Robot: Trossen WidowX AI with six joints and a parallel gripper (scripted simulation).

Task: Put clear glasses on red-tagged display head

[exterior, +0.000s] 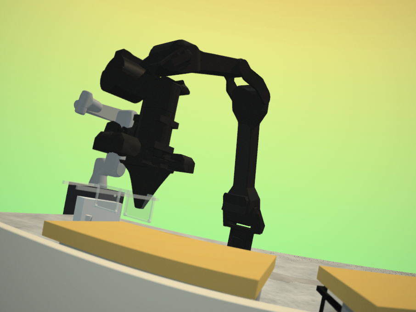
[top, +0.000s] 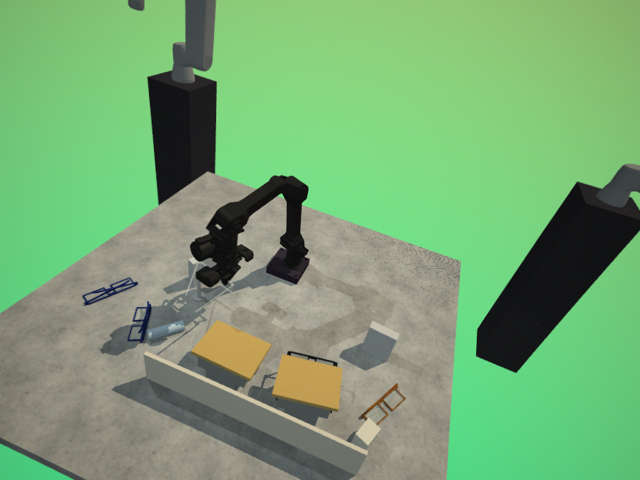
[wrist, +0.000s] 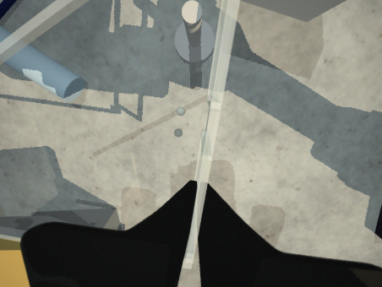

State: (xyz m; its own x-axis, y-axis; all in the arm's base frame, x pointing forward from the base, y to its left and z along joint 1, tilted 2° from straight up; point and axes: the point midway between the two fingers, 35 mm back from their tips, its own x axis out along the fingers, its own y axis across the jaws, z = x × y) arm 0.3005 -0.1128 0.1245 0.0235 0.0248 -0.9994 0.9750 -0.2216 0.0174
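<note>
The small post is 10 cm to the right of my gripper tip and 9 cm below it. The rest, counted from my gripper tip: cream wall 29 cm ahead, 26 cm to the left, 6 cm below.
</note>
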